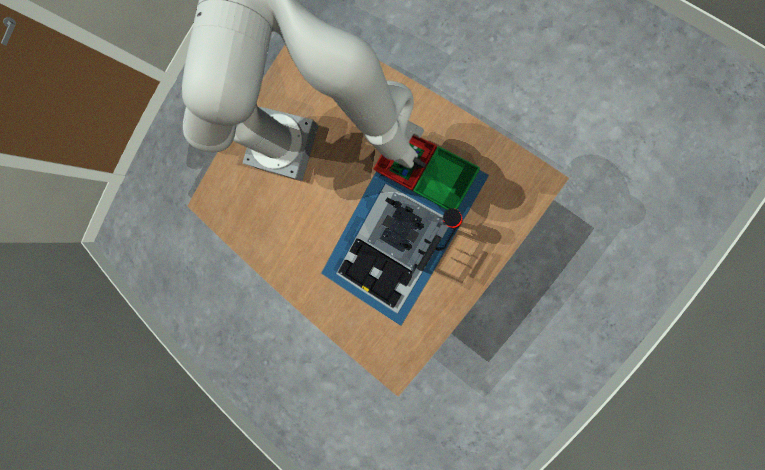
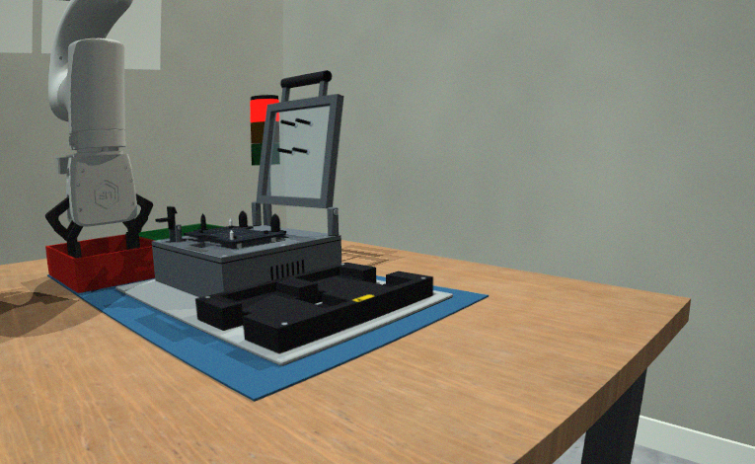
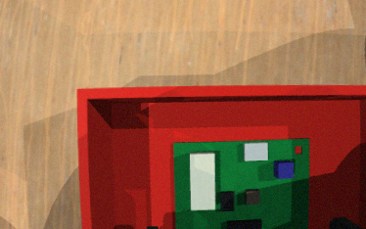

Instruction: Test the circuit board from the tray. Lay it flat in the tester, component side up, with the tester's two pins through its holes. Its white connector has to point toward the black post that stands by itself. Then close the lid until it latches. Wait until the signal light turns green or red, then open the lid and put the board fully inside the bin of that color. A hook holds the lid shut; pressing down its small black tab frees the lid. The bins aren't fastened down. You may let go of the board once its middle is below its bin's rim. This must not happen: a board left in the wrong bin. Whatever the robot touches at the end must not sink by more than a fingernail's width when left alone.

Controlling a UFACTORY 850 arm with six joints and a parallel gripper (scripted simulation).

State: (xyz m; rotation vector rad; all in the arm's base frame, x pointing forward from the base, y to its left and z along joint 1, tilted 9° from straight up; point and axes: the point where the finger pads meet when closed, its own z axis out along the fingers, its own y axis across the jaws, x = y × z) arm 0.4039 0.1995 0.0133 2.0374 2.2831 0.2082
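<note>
The red bin lies 10 mm below my hand. Round my hand: black hook 60 mm ahead, 140 mm to the right, 60 mm above; green circuit board 20 mm below; green bin 150 mm ahead, 20 mm to the left, 10 mm below.
</note>
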